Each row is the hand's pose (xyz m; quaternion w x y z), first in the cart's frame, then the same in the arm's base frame.
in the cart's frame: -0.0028 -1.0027 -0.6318 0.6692 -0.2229 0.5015 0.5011
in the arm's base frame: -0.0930 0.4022 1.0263 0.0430 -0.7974 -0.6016 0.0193
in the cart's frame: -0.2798 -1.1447 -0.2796 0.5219 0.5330 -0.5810 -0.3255
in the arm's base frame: 0.0631 -0.0363 1.0915 0.2362 -0.4153 0.1672 -0.8624
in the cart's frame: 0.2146 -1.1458 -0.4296 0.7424 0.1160 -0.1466 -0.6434
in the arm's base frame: -0.3672 0.2260 0.9776 0.1791 0.4362 -0.6718 0.5713
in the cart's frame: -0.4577 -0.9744 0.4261 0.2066 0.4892 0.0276 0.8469
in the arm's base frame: 0.2380 -0.6548 0.7100 0.3358 0.7942 -0.2657 -0.4311
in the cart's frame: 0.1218 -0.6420 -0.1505 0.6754 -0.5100 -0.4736 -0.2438
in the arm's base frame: -0.0864 0.1315 0.4750 0.4263 -0.3484 0.8327 -0.0586
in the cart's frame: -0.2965 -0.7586 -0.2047 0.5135 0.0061 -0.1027 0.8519
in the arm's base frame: 0.2412 0.0301 0.7468 0.5743 0.7539 0.2274 -0.2238
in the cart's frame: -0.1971 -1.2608 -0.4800 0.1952 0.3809 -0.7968 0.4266
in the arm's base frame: -0.0450 0.1235 1.2440 0.8126 0.0050 -0.1991 -0.5478
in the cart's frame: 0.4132 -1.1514 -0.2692 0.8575 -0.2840 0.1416 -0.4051
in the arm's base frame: -0.5607 0.1315 0.8404 0.1951 0.0993 -0.9501 0.2223
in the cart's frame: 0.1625 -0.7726 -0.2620 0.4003 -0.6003 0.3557 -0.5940
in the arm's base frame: -0.1708 0.1954 0.6162 0.4415 0.2659 -0.8003 -0.3065
